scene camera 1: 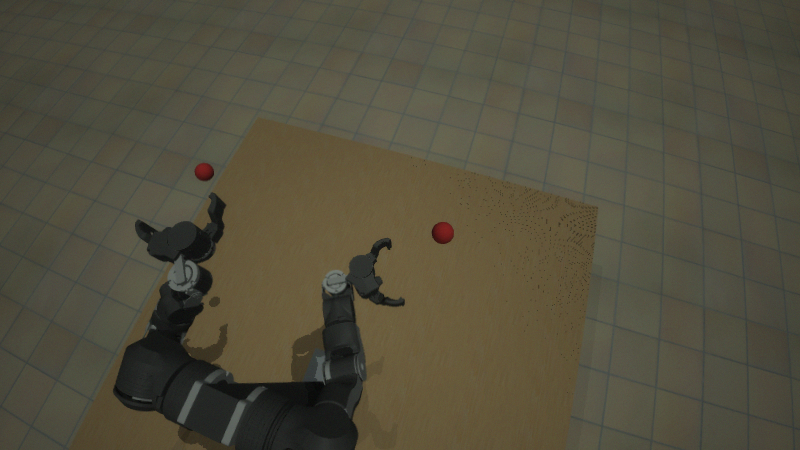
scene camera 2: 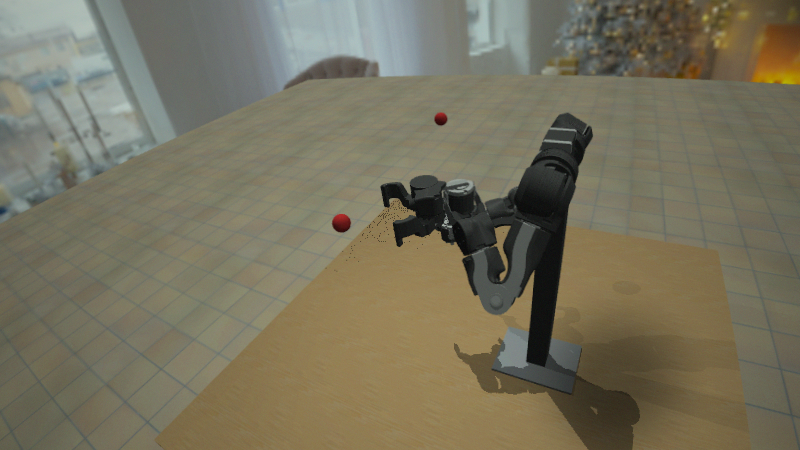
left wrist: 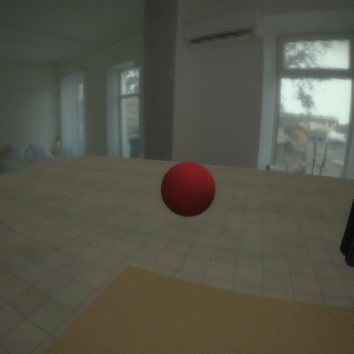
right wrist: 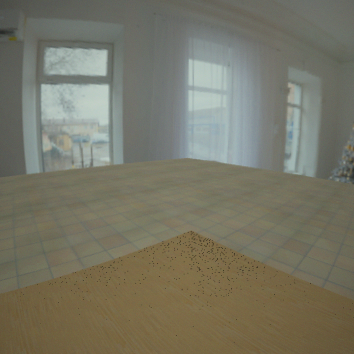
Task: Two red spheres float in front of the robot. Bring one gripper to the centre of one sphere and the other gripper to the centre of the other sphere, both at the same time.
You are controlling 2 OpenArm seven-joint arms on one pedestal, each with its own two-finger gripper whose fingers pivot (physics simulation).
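Two red spheres float apart. The left one point(scene camera 1: 204, 171) point(scene camera 2: 341, 222) point(left wrist: 188, 189) shows beyond the left fingertips in scene camera 1, nearly central in the left wrist view. The right one point(scene camera 1: 442, 232) point(scene camera 2: 440, 118) does not show in the right wrist view. My left gripper point(scene camera 1: 177, 211) point(scene camera 2: 391, 222) is open and empty, short of the left sphere; a dark finger shows at the left wrist view's right edge. My right gripper point(scene camera 1: 396, 273) is open and empty, facing right in scene camera 1, with the right sphere apart, to its upper right. It is mostly hidden behind the left arm in scene camera 2.
A wooden board point(scene camera 1: 313, 184) point(scene camera 2: 313, 358) point(left wrist: 200, 320) point(right wrist: 150, 310) lies below the arms on a tiled floor point(scene camera 1: 671, 167) point(scene camera 2: 167, 235). The robot's pedestal point(scene camera 2: 543, 313) stands on a grey base plate point(scene camera 2: 559, 380). The forearms are apart in scene camera 1.
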